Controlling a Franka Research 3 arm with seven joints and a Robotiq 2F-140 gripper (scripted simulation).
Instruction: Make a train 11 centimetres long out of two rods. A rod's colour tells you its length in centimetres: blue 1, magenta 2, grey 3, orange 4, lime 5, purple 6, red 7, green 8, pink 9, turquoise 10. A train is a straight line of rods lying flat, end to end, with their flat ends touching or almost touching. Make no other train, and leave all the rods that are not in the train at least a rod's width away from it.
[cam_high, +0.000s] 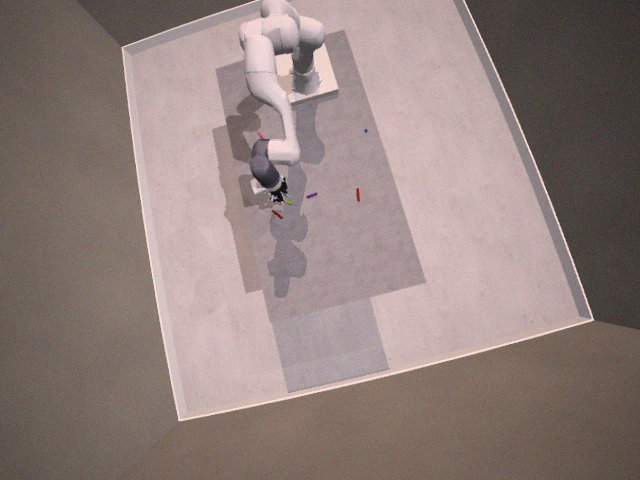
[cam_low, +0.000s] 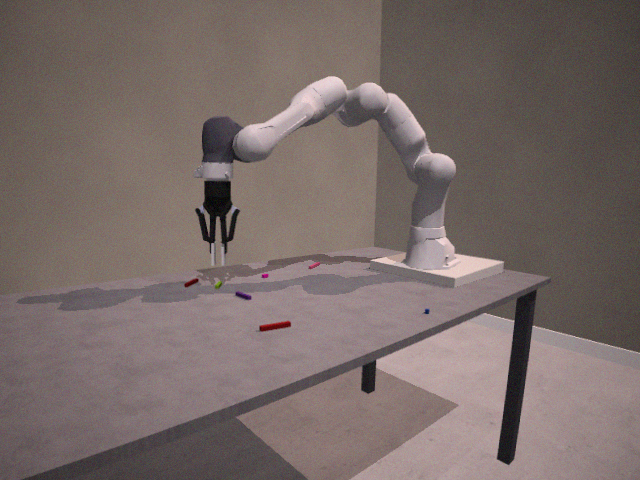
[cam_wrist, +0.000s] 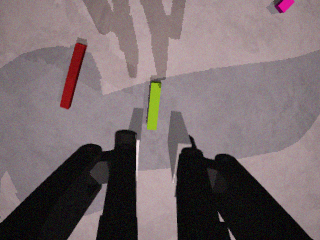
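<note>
Now: the lime rod 100 mm below my hand. The rest, counted from my hand: red rod: 390 mm to the left, 100 mm below, 80 mm ahead; magenta rod: 180 mm behind, 100 mm below, 10 mm to the right; purple rod: 140 mm to the left, 100 mm below, 10 mm ahead.
</note>
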